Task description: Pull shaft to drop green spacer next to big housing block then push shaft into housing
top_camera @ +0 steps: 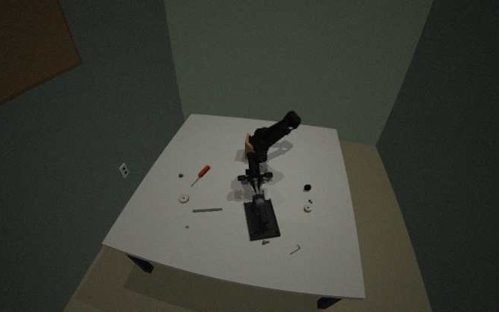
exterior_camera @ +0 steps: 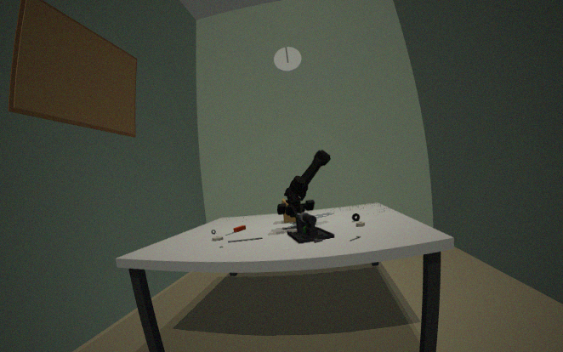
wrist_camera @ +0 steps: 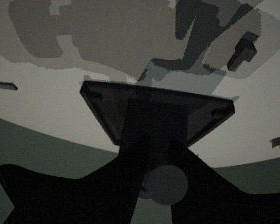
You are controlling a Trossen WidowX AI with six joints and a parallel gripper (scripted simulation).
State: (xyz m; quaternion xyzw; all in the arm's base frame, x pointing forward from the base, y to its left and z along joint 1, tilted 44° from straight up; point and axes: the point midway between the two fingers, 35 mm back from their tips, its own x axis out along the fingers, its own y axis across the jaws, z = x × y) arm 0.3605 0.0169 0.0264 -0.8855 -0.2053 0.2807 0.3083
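Right now the shaft is 30 mm ahead of my gripper tip, 10 mm to the left of it and 20 mm above it. The rest, counted from my gripper tip: red-handled screwdriver (150 mm behind, 350 mm to the right, 50 mm below); then black ring (70 mm behind, 300 mm to the left, 40 mm below); then grey bar (100 mm ahead, 260 mm to the right, 50 mm below).
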